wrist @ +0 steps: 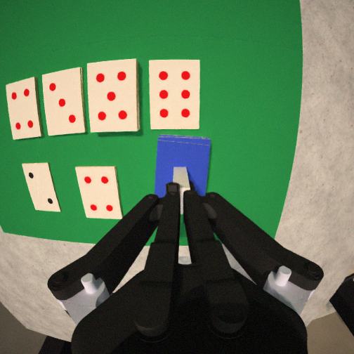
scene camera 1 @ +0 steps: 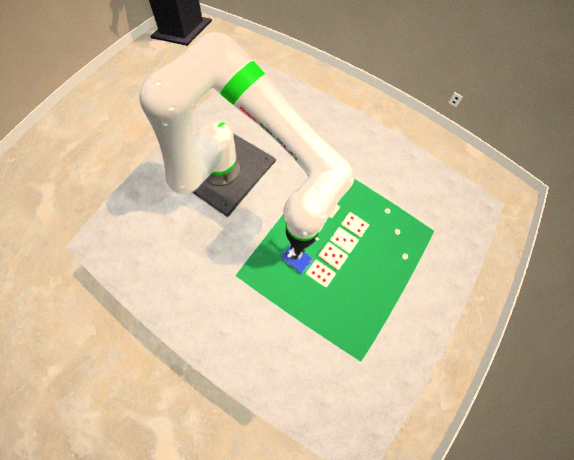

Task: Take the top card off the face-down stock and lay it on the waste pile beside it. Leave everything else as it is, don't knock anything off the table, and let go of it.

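Frame: origin at the arm's base, x ahead, y left, z up, level; centimetres.
Seen in the pictures: gripper, fingertip midpoint: (scene camera 1: 297,256); arm's base, link origin: (scene camera 1: 221,170).
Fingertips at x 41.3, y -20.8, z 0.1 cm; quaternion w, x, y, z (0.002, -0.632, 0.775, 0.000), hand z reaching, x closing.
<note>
Offsets run from my fingertips to a thing's top centre. Level surfaces: height alone.
The face-down stock @[dx -0.1, dy +0.0, dz +0.0 cm] (scene camera 1: 303,265) (wrist: 184,154) is a blue stack on the green mat. Near its far edge in the wrist view, thin pale lines show cards slightly out of line. My gripper (scene camera 1: 294,254) (wrist: 179,176) is shut, its pale fingertips together over the stock's blue back; no card shows between them. Whether the tips touch the top card I cannot tell. The waste pile (wrist: 99,193), with a red four face up, lies left of the stock in the wrist view, a strip of mat between them. In the scene view the arm mostly hides it.
Face-up red cards lie in a row beyond the stock: a six @[dx +10.2, dy -1.7, dz -2.4 cm] (scene camera 1: 320,274) (wrist: 174,85), a five @[dx +11.9, dy +6.0, dz -1.2 cm] (scene camera 1: 333,256) (wrist: 112,86), a three @[dx +13.7, dy +13.7, dz -2.1 cm] (scene camera 1: 344,240) (wrist: 62,111) and a four @[dx +15.5, dy +21.4, dz -2.1 cm] (scene camera 1: 355,224) (wrist: 22,109). A black two (wrist: 41,187) lies beyond the waste pile. Pale discs @[dx +32.3, dy +25.6, dz -2.3 cm] (scene camera 1: 397,232) dot the green mat @[dz -2.7 cm] (scene camera 1: 360,305) (wrist: 240,90).
</note>
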